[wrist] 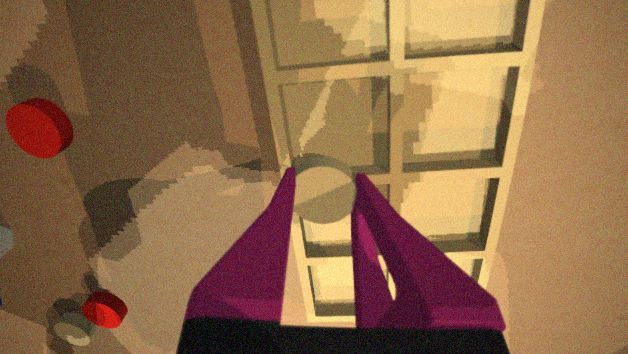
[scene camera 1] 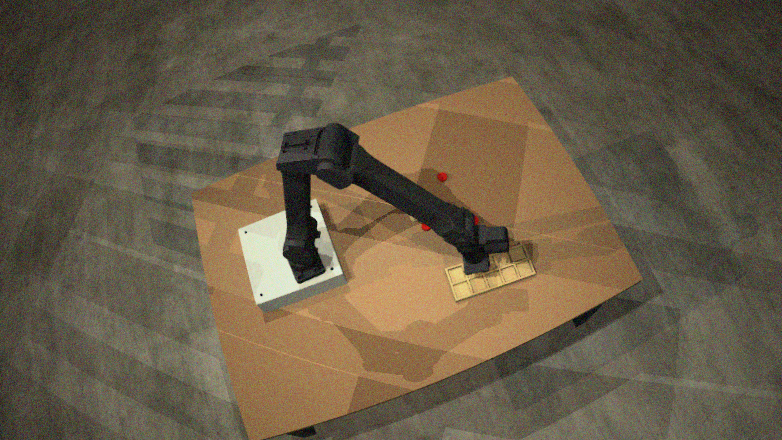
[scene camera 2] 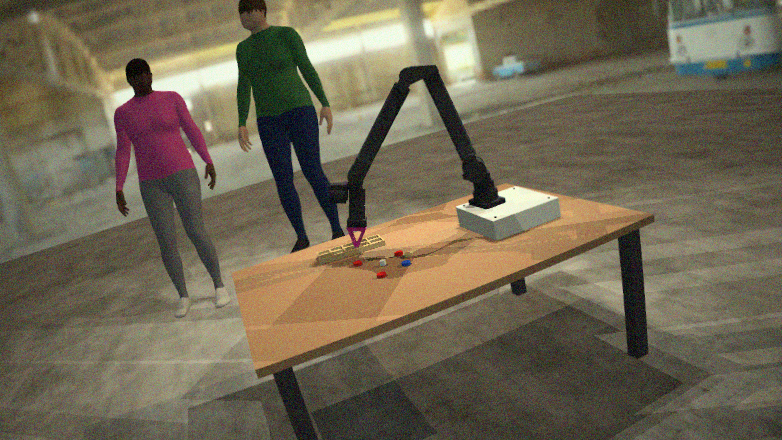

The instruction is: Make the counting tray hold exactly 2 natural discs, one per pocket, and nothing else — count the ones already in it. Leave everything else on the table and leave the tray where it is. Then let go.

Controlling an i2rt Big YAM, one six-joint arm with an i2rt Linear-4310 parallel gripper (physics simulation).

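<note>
My gripper (scene camera 2: pixel 357 245) (wrist: pixel 324 180) is shut on a natural disc (wrist: pixel 324 197), held flat between the magenta fingertips. The fingers are hidden under the arm in scene camera 1. The disc is over the left row of pockets of the counting tray (scene camera 1: pixel 457 299) (scene camera 2: pixel 326 257) (wrist: pixel 514 125), close to the long left rim in the wrist view. It appears above the tray, but the exact gap is unclear. No disc shows in the pockets I can see; the arm and fingers hide some. Another natural disc (wrist: pixel 74 334) lies in shadow on the table beside a red disc (scene camera 1: pixel 425 227) (scene camera 2: pixel 398 253) (wrist: pixel 105 310).
A second red disc (scene camera 1: pixel 475 220) (scene camera 2: pixel 357 263) (wrist: pixel 39 128) lies near the tray. A third red disc (scene camera 1: pixel 442 176) (scene camera 2: pixel 381 275) lies farther out. A pale cube (scene camera 2: pixel 382 263) (wrist: pixel 4 241) and a blue disc (scene camera 2: pixel 405 263) lie among them. The white base box (scene camera 1: pixel 267 257) (scene camera 2: pixel 524 210) bears the arm.
</note>
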